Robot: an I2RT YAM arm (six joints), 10 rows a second.
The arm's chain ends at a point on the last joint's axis. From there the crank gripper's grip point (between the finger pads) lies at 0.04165 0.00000 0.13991 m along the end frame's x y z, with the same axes.
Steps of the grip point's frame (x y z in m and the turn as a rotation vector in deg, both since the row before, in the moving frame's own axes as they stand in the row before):
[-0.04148, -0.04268, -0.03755, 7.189, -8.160, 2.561]
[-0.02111, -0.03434, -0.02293, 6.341, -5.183, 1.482]
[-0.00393, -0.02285, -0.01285, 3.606, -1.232, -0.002]
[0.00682, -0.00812, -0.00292, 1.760, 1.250, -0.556]
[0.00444, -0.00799, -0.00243, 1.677, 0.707, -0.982]
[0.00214, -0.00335, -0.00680, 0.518, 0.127, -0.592]
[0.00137, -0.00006, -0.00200, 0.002, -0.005, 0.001]
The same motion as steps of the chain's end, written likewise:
[-0.02161, -0.02627, -0.04105, 7.189, -8.160, 2.561]
[-0.00851, -0.01961, -0.02532, 6.341, -5.183, 1.482]
[-0.00091, -0.01402, -0.01344, 3.606, -1.232, -0.002]
[0.00380, -0.00342, -0.00191, 1.760, 1.250, -0.556]
[0.00276, -0.00317, -0.00184, 1.677, 0.707, -0.982]
[0.00184, -0.00165, -0.00670, 0.518, 0.127, -0.592]
[0.00138, -0.00006, -0.00200, 0.002, -0.005, 0.001]

